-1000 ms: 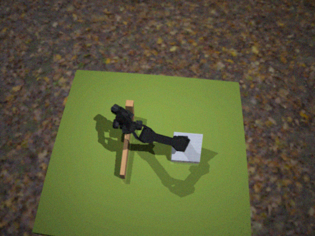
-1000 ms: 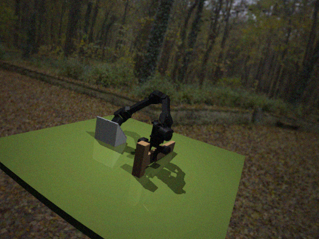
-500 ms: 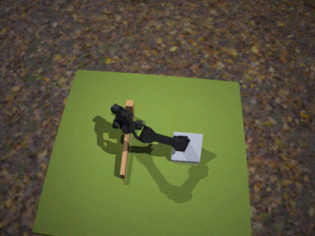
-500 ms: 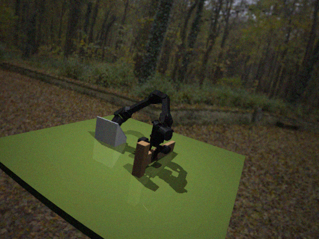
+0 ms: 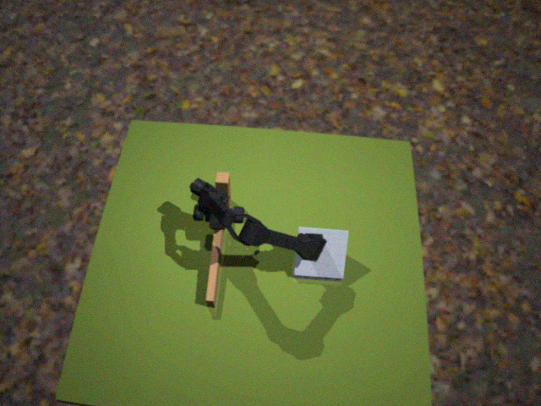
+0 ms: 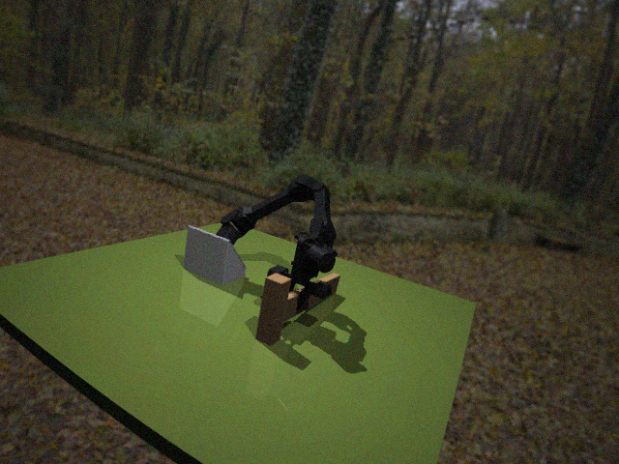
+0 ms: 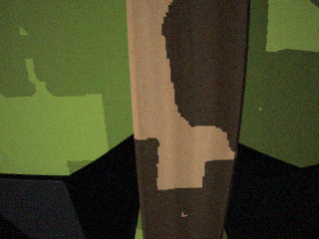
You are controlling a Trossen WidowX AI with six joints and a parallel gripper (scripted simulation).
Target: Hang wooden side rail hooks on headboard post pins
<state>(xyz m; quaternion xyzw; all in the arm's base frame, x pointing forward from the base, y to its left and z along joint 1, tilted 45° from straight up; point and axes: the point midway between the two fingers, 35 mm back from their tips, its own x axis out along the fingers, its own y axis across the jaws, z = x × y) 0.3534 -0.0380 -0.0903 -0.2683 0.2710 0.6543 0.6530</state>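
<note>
Now: the wooden headboard post 13 cm to the right of my gripper tip and 4 cm above it.
</note>
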